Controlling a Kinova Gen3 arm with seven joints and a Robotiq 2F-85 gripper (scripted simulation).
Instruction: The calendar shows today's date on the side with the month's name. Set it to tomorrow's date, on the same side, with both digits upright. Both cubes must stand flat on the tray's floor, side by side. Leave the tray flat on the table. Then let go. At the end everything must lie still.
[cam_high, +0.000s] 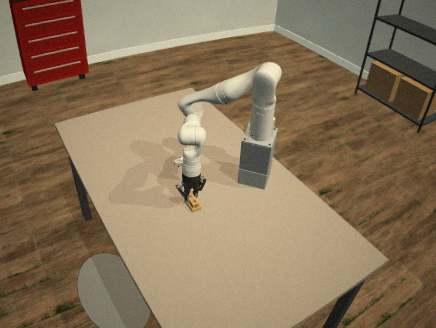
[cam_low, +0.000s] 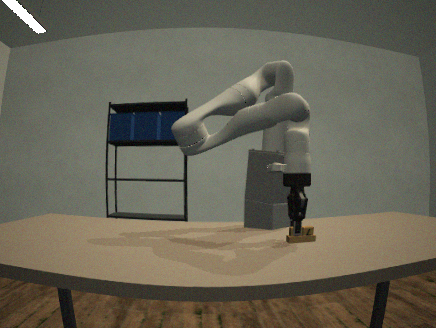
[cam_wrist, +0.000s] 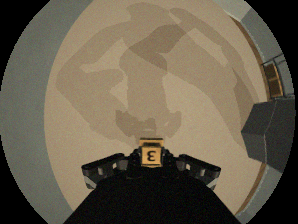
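My hand is 20 mm to the right of the wooden calendar tray and 30 mm above it.
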